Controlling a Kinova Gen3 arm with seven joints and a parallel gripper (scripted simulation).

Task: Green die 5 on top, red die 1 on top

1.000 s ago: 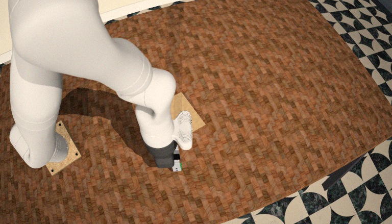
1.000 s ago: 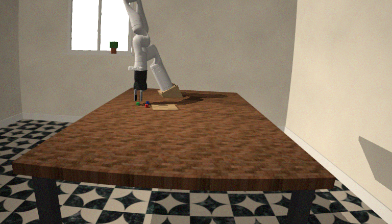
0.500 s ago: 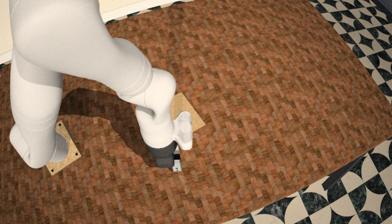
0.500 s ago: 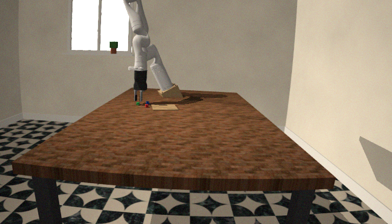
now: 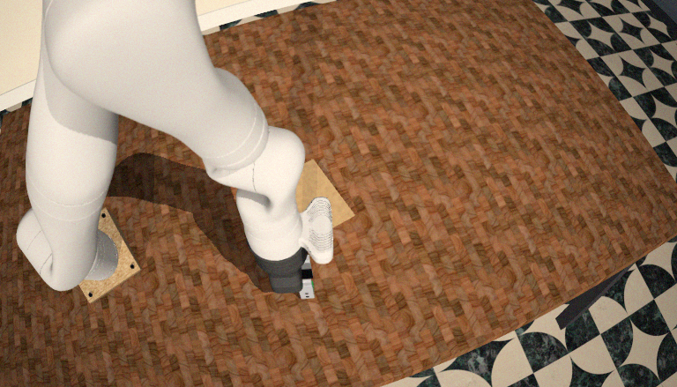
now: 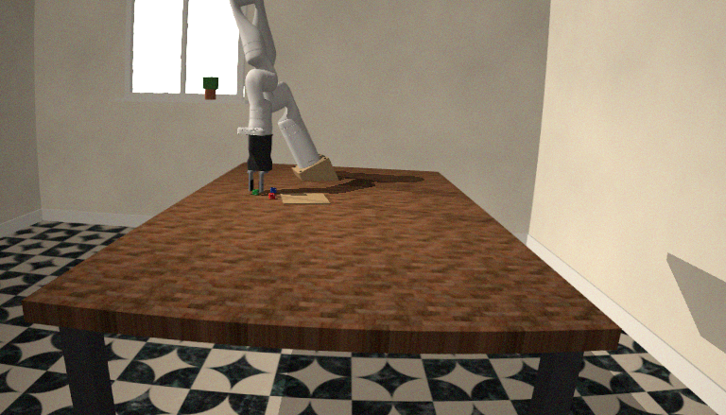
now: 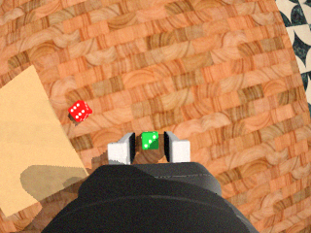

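My hand is 2 cm above the green die. From my hand the other things lie so: tan mat: 15 cm to the left, 6 cm ahead, 3 cm below; then red die: 6 cm ahead, 5 cm to the left, 2 cm below; then blue die: 6 cm to the left, 3 cm behind, 2 cm below.
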